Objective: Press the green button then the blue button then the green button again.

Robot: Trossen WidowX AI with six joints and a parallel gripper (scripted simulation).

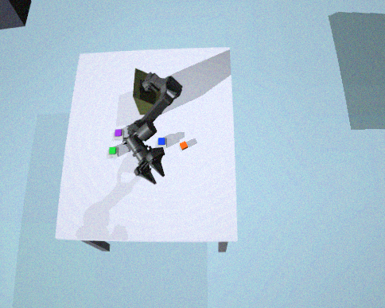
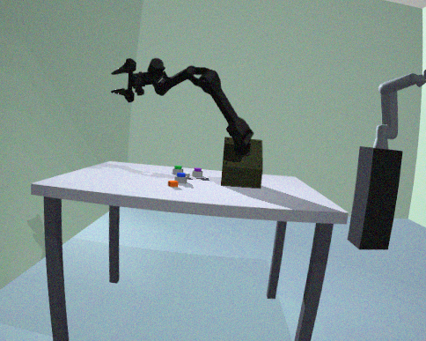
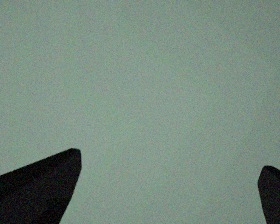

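Right now my gripper tip is 28 cm past the green button, 30 cm to the left of it and 37 cm above it. The rest, counted from my gripper tip: orange block: 30 cm behind, 7 cm to the left, 39 cm below; then white block: 33 cm behind, 20 cm to the right, 39 cm below; then blue button: 32 cm behind, 4 cm to the right, 37 cm below.
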